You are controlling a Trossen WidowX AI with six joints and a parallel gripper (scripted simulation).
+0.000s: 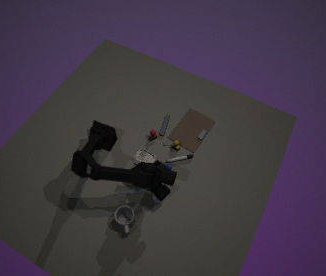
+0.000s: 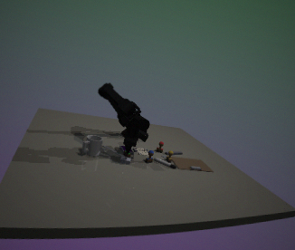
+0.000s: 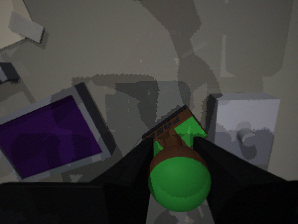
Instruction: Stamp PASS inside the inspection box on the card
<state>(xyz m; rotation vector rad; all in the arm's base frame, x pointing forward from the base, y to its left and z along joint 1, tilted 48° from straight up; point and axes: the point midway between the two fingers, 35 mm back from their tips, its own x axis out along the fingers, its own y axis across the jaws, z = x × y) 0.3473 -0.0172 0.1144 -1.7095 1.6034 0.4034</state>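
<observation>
The grey block lies 5 cm ahead of my gripper tip, 2 cm to the right of it and 2 cm below it. Round my gripper tip: card 12 cm behind, 13 cm to the left, 4 cm below; then purple ink pad 10 cm behind, 2 cm to the left, 3 cm below; then blue-knobbed stamp 2 cm ahead, 12 cm to the left, 2 cm below.
</observation>
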